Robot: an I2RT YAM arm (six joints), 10 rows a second.
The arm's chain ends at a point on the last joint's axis. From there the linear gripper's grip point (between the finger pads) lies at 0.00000 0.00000 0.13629 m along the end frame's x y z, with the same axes.
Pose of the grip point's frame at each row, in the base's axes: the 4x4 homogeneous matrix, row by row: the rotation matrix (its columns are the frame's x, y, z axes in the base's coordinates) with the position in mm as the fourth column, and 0 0 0 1 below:
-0.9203, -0.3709, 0.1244, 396.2; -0.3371, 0.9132, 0.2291, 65.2; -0.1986, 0.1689, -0.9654, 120.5; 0, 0, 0, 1
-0.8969, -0.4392, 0.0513, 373.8; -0.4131, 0.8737, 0.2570, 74.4; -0.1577, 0.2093, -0.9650, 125.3; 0, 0, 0, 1
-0.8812, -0.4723, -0.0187, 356.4; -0.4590, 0.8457, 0.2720, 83.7; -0.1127, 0.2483, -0.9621, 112.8; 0, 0, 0, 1
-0.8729, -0.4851, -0.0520, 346.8; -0.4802, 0.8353, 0.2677, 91.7; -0.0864, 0.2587, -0.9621, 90.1; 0, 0, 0, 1
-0.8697, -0.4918, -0.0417, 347.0; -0.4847, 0.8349, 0.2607, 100.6; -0.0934, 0.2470, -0.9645, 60.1; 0, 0, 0, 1
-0.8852, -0.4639, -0.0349, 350.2; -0.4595, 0.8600, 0.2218, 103.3; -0.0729, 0.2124, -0.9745, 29.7; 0, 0, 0, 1
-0.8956, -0.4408, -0.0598, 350.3; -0.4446, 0.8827, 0.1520, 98.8; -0.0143, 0.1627, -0.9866, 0.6; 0, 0, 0, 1
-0.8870, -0.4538, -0.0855, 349.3; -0.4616, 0.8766, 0.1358, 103.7; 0.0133, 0.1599, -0.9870, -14.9; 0, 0, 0, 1
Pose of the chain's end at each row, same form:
-0.9203, -0.3709, 0.1244, 379.2; -0.3371, 0.9132, 0.2291, 34.0; -0.1986, 0.1689, -0.9654, 252.1; 0, 0, 0, 1
-0.8969, -0.4392, 0.0513, 366.8; -0.4131, 0.8737, 0.2570, 39.4; -0.1577, 0.2093, -0.9650, 256.8; 0, 0, 0, 1
-0.8812, -0.4723, -0.0187, 358.9; -0.4590, 0.8457, 0.2720, 46.6; -0.1127, 0.2483, -0.9621, 243.9; 0, 0, 0, 1
-0.8729, -0.4851, -0.0520, 353.9; -0.4802, 0.8353, 0.2677, 55.2; -0.0864, 0.2587, -0.9621, 221.2; 0, 0, 0, 1
-0.8697, -0.4918, -0.0417, 352.7; -0.4847, 0.8349, 0.2607, 65.1; -0.0934, 0.2470, -0.9645, 191.6; 0, 0, 0, 1
-0.8852, -0.4639, -0.0349, 355.0; -0.4595, 0.8600, 0.2218, 73.1; -0.0729, 0.2124, -0.9745, 162.5; 0, 0, 0, 1
-0.8956, -0.4408, -0.0598, 358.5; -0.4446, 0.8827, 0.1520, 78.1; -0.0143, 0.1627, -0.9866, 135.1; 0, 0, 0, 1
-0.8870, -0.4538, -0.0855, 361.0; -0.4616, 0.8766, 0.1358, 85.2; 0.0133, 0.1599, -0.9870, 119.6; 0, 0, 0, 1

